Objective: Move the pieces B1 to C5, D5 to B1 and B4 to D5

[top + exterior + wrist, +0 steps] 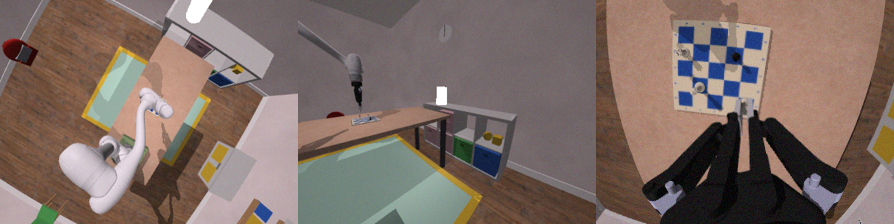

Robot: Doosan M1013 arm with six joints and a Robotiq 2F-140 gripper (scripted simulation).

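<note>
The chessboard is 150 mm below my hand, 70 mm to the left of it and 40 mm ahead of it. Also, from my hand: dark chess piece (130 mm below, 80 mm ahead, 20 mm to the left).
</note>
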